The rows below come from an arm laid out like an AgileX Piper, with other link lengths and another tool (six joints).
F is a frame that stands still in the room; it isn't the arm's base.
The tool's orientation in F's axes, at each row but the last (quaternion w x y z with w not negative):
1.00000, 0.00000, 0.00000, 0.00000
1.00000, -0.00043, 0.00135, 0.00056
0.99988, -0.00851, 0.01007, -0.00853
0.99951, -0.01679, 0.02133, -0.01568
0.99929, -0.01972, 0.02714, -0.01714
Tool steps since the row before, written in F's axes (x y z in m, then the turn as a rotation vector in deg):
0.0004, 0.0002, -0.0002, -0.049, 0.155, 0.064
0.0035, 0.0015, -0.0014, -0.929, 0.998, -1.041
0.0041, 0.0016, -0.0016, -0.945, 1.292, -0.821
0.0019, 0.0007, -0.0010, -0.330, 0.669, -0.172
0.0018, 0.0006, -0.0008, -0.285, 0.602, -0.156
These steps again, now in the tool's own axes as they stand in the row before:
0.0004, 0.0002, -0.0002, -0.049, 0.155, 0.064
0.0035, 0.0015, -0.0014, -0.925, 1.000, -1.043
0.0041, 0.0017, -0.0015, -0.951, 1.290, -0.818
0.0019, 0.0008, -0.0009, -0.344, 0.664, -0.164
0.0018, 0.0007, -0.0007, -0.297, 0.598, -0.148

